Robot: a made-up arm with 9 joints. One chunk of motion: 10 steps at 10 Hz.
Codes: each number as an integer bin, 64 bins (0 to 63) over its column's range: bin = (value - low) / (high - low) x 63, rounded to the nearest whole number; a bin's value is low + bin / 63 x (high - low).
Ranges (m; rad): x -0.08..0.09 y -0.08..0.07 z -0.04..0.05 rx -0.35..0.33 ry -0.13..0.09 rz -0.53..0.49
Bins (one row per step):
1: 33 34 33 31 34 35
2: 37 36 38 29 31 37
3: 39 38 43 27 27 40
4: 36 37 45 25 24 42
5: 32 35 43 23 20 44
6: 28 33 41 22 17 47
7: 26 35 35 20 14 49
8: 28 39 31 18 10 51
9: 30 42 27 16 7 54
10: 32 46 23 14 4 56
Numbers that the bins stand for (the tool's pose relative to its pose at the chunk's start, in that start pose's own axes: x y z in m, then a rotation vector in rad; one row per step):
1: 0.0090 0.0010 0.0071 -0.0154 -0.0113 0.0367
2: 0.0198 0.0057 0.0143 -0.0370 -0.0217 0.0690
3: 0.0252 0.0105 0.0214 -0.0586 -0.0357 0.1176
4: 0.0171 0.0081 0.0243 -0.0802 -0.0462 0.1500
5: 0.0063 0.0033 0.0214 -0.1017 -0.0602 0.1824
6: -0.0044 -0.0014 0.0186 -0.1125 -0.0706 0.2310
7: -0.0098 0.0033 0.0100 -0.1341 -0.0811 0.2633
8: -0.0044 0.0129 0.0043 -0.1557 -0.0951 0.2957
9: 0.0010 0.0200 -0.0014 -0.1773 -0.1056 0.3443
10: 0.0063 0.0295 -0.0071 -0.1989 -0.1160 0.3767

